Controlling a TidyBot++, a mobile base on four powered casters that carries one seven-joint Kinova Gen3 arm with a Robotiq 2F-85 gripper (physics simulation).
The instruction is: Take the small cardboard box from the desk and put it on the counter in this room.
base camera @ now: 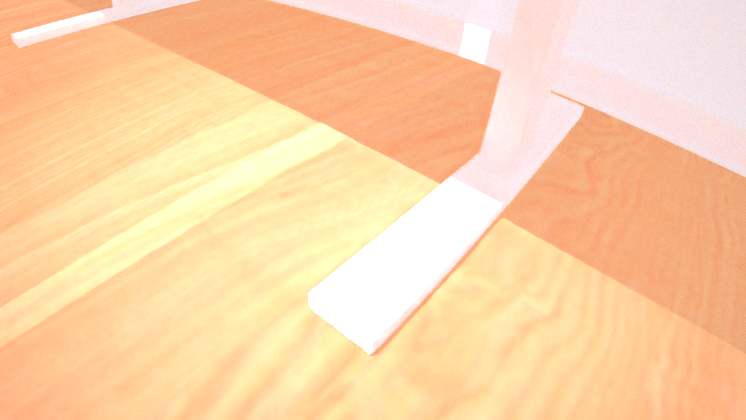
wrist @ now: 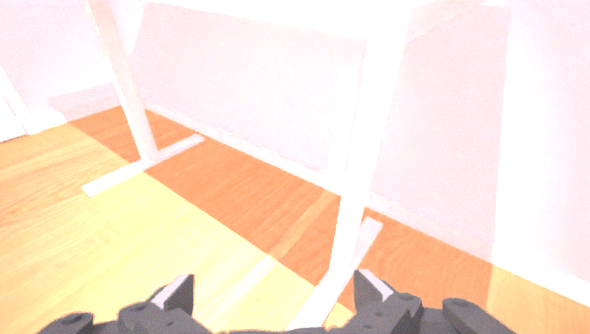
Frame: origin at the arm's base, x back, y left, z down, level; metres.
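Seen in the pictures: gripper, fingertip midpoint: (wrist: 275,289).
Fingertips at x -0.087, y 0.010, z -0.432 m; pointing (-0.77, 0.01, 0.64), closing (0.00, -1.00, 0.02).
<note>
A point is followed by its place in that frame.
The white desk (base camera: 407,255) {x -0.407, y -0.066, z 0.372 m} (wrist: 349,220) {x -0.557, y -0.205, z 0.032 m} shows by its legs and flat feet in both views, and part of its lower top edge runs along the upper part of the wrist view. My gripper (wrist: 275,289) {x -0.087, y 0.010, z -0.432 m} is open, with its two dark fingers wide apart at the bottom of the wrist view and no object between them. The desk's right leg and foot show beyond the fingers. The small cardboard box and the counter do not show in either view. The upper surface of the desk is out of sight.
The desk's left foot (base camera: 60,28) (wrist: 117,177) rests on the wooden floor (base camera: 208,292) {x -0.362, y 0.139, z 0.397 m} (wrist: 60,230) {x -0.882, y 0.943, z 0.396 m}. The near right foot reaches toward the base in the base camera view. A pale wall (base camera: 668,52) {x -0.846, y -0.623, z 0.227 m} (wrist: 250,85) {x -1.442, y 0.135, z -0.050 m} with a skirting board stands behind the desk.
</note>
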